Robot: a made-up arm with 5 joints.
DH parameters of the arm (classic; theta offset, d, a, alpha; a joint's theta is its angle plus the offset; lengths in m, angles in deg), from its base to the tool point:
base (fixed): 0 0 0 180
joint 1: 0 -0.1 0.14 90
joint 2: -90 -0.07 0.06 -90
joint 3: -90 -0.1 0.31 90
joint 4: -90 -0.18 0.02 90
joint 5: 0 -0.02 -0.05 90
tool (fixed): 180 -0.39 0 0
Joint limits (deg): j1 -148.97..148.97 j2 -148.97..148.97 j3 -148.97..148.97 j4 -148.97..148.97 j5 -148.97..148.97
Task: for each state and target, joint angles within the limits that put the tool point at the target. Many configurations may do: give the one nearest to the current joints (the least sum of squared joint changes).
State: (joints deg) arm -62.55 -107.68 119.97 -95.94 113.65
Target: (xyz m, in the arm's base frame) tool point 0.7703 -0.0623 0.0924
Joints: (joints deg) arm -90.48 -97.43 135.71 -64.29 113.74
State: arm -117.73 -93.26 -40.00 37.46 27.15
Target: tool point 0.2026 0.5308 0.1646
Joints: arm -84.77 -121.48 -73.66 46.53 -19.73
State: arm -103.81 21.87 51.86 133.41 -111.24
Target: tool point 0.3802 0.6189 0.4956
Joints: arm -80.15 32.85 75.13 148.38 -120.76
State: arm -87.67 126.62 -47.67 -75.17 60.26
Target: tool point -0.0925 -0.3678 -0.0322
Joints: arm -100.80 84.24 -70.08 -54.40 59.79
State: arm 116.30 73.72 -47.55 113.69 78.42
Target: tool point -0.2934 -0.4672 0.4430
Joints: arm 132.78 82.68 -13.30 133.17 118.84
